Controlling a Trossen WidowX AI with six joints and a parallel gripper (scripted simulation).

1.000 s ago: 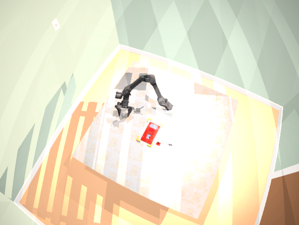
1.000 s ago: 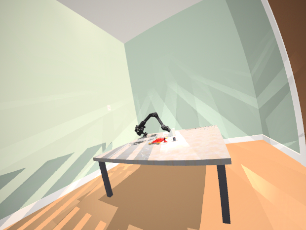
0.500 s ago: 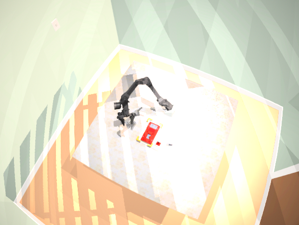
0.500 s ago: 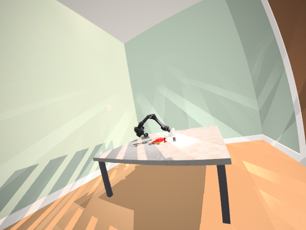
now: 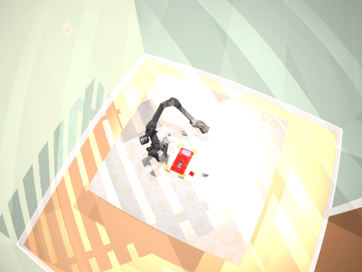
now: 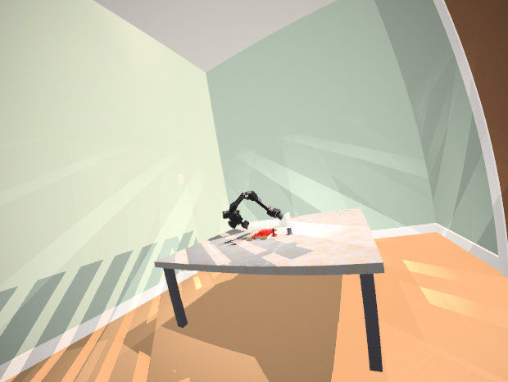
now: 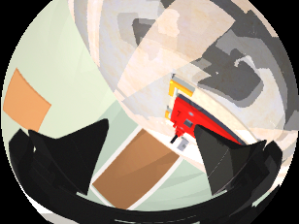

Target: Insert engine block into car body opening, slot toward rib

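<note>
Right now my gripper tip is 5 cm past the engine block, 33 cm to the right of it and 7 cm above it.
</note>
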